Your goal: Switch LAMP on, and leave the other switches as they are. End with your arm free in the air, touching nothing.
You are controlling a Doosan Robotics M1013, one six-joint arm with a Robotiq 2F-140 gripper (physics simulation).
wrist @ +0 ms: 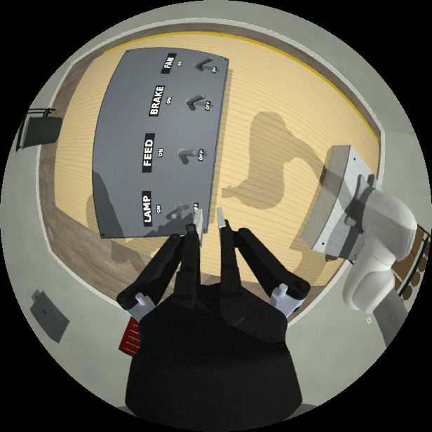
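Observation:
Grey switch panel [139,178] visible, together with the gripper [209,215].

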